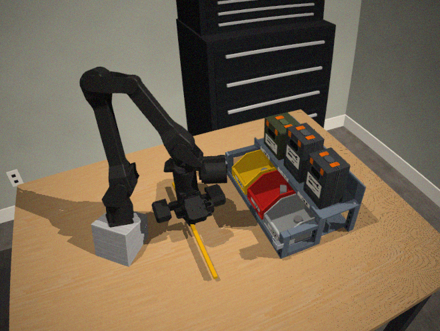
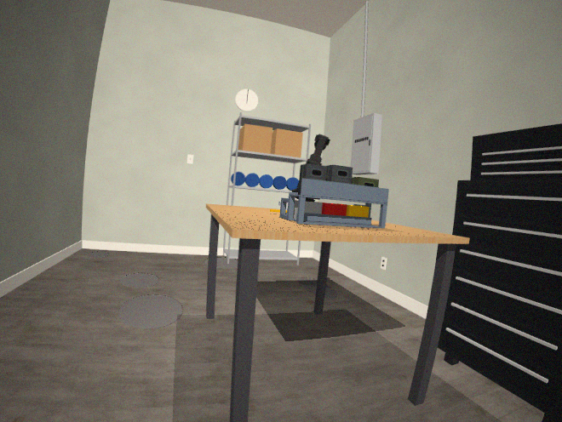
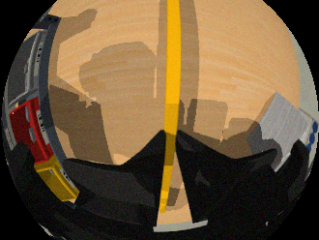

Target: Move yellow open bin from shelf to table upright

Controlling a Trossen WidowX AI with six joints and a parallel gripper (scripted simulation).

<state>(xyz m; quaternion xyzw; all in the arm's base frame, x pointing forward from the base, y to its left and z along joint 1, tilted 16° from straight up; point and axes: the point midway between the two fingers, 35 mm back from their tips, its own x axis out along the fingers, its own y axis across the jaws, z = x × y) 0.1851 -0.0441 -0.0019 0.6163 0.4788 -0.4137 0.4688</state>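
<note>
Now: hand 260 mm short of the yellow open bin, 90 mm to the right of it and 10 mm above it. Round my hand: red bin (260 mm ahead, 20 mm to the right, 10 mm below); grey bin (250 mm ahead, 130 mm to the right, 10 mm below); long yellow strip (30 mm below).
</note>
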